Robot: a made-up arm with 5 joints. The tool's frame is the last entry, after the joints. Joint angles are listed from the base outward. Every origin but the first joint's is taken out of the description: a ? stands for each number. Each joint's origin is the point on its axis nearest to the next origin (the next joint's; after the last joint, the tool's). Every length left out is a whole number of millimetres.
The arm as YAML. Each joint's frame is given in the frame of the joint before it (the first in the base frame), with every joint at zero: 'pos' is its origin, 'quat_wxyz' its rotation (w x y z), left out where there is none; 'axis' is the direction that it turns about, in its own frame. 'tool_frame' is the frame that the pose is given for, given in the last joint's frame.
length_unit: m
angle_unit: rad
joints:
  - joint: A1
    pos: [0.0, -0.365, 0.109]
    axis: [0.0, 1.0, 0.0]
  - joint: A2
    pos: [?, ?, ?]
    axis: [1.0, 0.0, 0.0]
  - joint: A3
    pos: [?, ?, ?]
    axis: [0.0, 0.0, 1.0]
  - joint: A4
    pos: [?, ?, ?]
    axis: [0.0, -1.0, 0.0]
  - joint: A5
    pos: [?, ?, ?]
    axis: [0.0, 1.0, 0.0]
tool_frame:
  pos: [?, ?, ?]
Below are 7 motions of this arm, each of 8 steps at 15 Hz.
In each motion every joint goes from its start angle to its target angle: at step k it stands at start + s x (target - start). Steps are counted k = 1, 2, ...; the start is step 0. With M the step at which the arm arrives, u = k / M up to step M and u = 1 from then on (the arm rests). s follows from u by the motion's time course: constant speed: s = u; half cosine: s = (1 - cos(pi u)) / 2; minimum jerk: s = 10 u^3 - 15 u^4 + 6 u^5.
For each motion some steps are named. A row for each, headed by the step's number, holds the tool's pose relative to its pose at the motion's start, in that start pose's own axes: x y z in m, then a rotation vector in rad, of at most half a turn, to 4 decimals.
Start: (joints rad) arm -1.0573 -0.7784 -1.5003 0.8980 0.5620
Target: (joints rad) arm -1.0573 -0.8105 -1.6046 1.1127 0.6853
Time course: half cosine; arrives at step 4
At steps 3, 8:
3: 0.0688 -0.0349 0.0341 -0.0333 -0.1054 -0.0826
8: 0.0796 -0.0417 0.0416 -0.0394 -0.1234 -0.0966

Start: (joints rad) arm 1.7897 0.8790 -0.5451 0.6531 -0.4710
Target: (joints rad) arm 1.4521 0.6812 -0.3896 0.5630 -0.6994
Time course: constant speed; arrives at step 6
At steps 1, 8:
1: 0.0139 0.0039 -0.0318 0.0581 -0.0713 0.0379
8: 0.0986 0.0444 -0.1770 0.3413 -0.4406 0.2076

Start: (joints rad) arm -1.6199 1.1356 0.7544 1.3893 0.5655
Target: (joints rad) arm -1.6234 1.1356 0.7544 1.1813 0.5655
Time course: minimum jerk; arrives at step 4
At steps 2, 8:
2: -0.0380 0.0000 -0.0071 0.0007 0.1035 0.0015
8: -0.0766 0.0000 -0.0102 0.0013 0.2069 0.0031

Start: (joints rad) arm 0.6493 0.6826 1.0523 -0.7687 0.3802
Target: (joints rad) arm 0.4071 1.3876 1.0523 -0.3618 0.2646
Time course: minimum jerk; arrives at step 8
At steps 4, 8:
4: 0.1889 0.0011 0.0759 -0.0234 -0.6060 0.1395
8: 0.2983 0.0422 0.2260 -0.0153 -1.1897 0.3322

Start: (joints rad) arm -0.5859 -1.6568 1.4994 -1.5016 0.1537
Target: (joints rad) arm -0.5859 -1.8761 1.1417 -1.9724 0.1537
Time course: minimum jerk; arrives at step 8
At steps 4, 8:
4: -0.1085 0.0376 0.0255 0.1794 0.3431 0.0187
8: -0.1971 0.0597 0.0918 0.3617 0.6792 0.0613

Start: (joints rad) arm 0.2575 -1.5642 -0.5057 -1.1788 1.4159
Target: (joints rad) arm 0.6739 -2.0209 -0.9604 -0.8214 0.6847
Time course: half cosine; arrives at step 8
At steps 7, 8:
7: -0.0735 -0.1869 0.2019 0.1718 -1.3892 -0.2339
8: -0.0805 -0.1938 0.2119 0.1716 -1.4484 -0.2426

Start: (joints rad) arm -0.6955 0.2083 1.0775 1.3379 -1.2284
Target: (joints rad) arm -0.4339 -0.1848 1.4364 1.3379 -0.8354
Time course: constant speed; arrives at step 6
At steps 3, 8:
3: 0.0266 0.1000 0.0897 0.0694 0.4279 -0.1559
8: 0.0983 0.2080 0.1700 0.1533 0.8437 -0.3486

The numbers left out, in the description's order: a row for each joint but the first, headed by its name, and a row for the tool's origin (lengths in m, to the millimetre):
A2: -0.353 0.0 -0.089
A3: 0.0 -0.004 -0.076
A4: 0.135 -0.087 0.0
A5: -0.108 0.0 -0.37
tool: -0.02 0.0 0.008

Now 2 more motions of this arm.
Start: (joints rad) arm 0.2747 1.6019 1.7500 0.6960 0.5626
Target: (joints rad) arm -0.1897 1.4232 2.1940 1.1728 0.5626
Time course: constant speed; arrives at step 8
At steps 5, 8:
5: -0.0568 0.1852 0.0285 0.1853 -0.1813 0.5377
8: -0.1594 0.2955 0.0671 0.3719 -0.2670 0.8303

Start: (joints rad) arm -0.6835 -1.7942 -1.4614 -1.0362 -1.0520
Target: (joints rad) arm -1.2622 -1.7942 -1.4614 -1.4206 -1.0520
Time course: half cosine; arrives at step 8
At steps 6, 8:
6: -0.1591 0.2290 0.1746 -0.0366 0.3333 -0.4948
8: -0.1695 0.2759 0.2016 -0.0266 0.3876 -0.5817

